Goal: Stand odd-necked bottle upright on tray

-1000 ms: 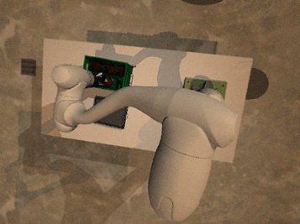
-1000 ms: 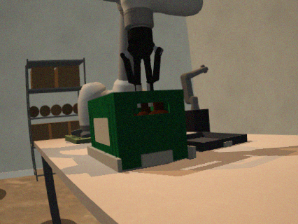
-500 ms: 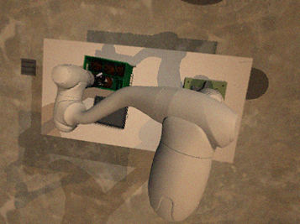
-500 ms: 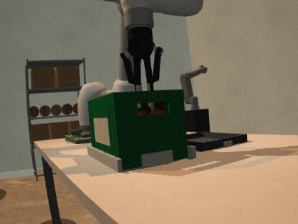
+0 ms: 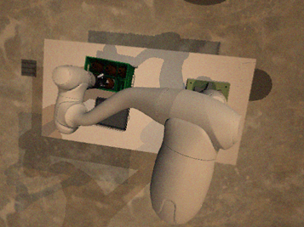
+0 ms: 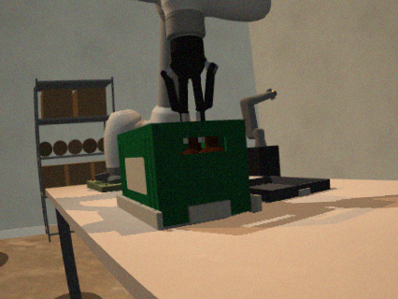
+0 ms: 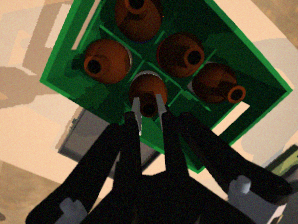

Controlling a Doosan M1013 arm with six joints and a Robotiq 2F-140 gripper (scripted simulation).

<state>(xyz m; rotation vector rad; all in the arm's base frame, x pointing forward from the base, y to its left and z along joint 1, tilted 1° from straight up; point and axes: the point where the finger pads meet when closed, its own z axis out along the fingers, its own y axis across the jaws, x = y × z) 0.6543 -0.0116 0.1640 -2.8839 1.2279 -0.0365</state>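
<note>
Right now my hand is 5 cm to the left of the green crate and 9 cm above it. Also, from my hand: brown bottle: 1 cm behind, 9 cm to the right, 9 cm below; then dark tray: 2 cm behind, 22 cm to the left, 16 cm below.
</note>
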